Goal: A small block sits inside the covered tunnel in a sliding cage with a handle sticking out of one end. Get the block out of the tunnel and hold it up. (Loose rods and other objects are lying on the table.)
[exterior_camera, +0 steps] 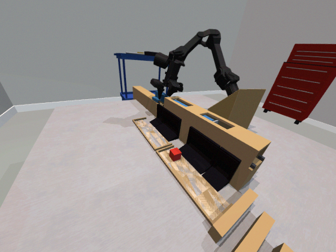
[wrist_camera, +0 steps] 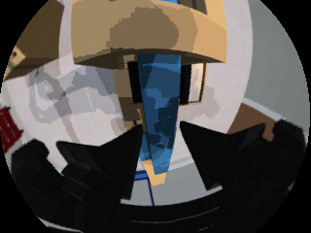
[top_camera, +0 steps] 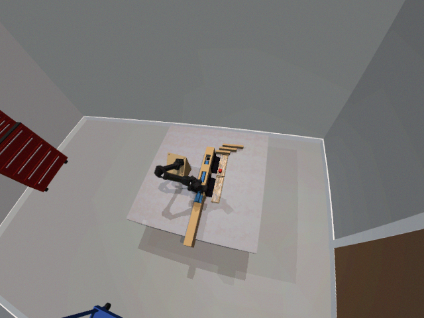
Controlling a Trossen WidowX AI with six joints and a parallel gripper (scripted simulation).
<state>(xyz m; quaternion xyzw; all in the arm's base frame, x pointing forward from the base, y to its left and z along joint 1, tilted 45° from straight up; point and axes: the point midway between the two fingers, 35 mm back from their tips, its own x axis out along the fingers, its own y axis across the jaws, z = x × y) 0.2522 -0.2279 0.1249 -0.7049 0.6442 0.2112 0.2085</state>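
Now: the tan covered tunnel 50 mm to the left of my gripper tip, 50 mm below it and 20 mm ahead of it.
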